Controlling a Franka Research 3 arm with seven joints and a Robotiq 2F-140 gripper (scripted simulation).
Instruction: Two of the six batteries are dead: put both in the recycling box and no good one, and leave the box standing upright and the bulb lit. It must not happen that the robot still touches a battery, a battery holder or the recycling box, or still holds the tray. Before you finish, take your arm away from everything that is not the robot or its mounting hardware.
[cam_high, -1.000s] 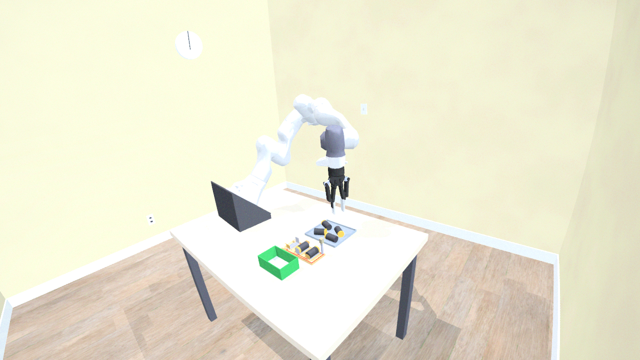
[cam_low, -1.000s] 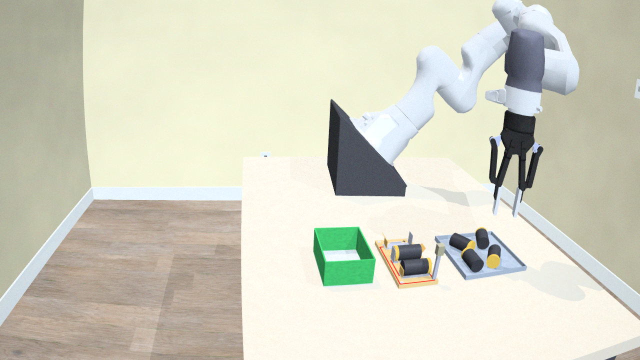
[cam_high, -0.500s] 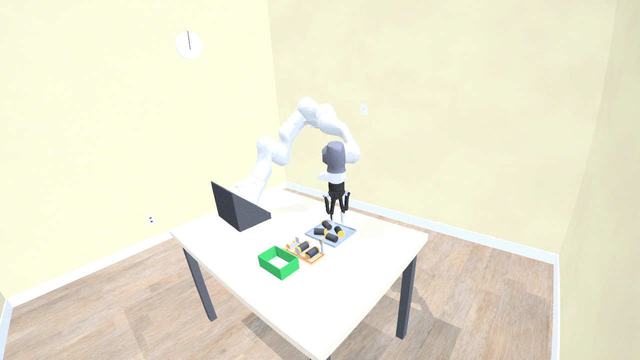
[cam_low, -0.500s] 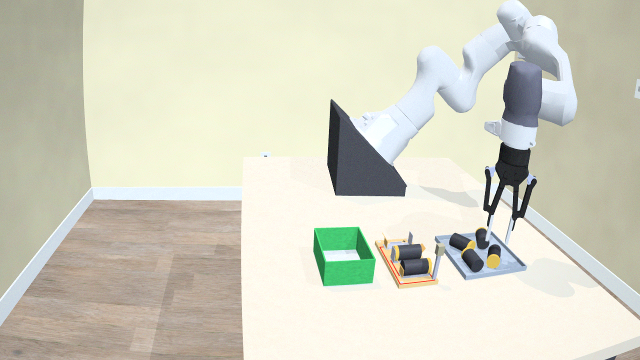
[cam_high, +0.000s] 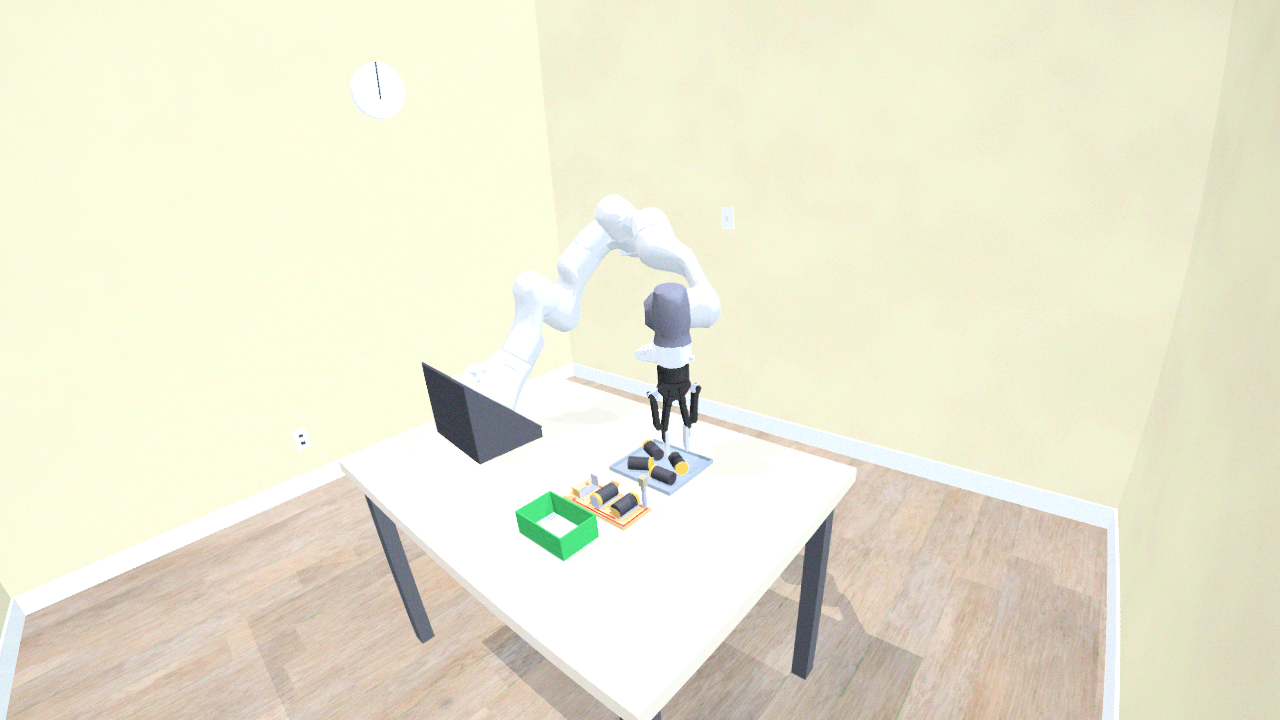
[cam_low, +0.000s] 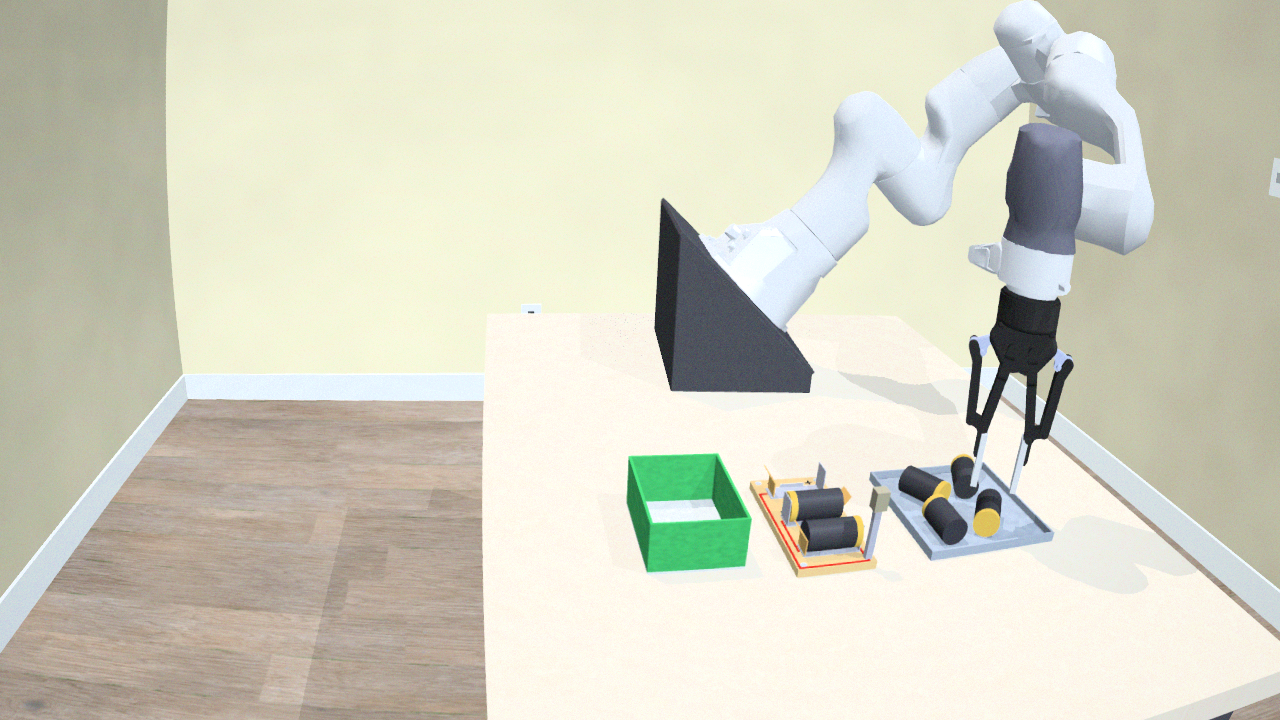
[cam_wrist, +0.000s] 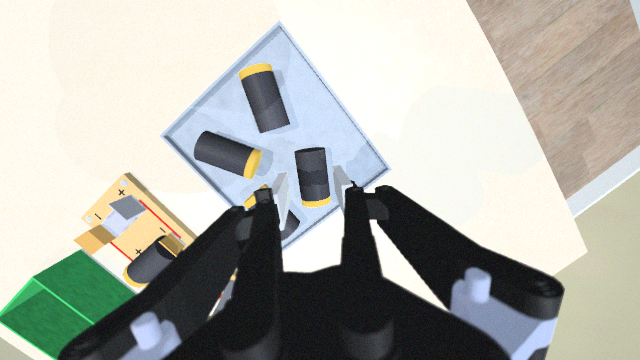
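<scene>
My hand is 80 mm above the grey tray, 40 mm past it and 10 mm to the left of it. Round my hand: green recycling box 360 mm to the right, 70 mm below, 70 mm behind.
</scene>
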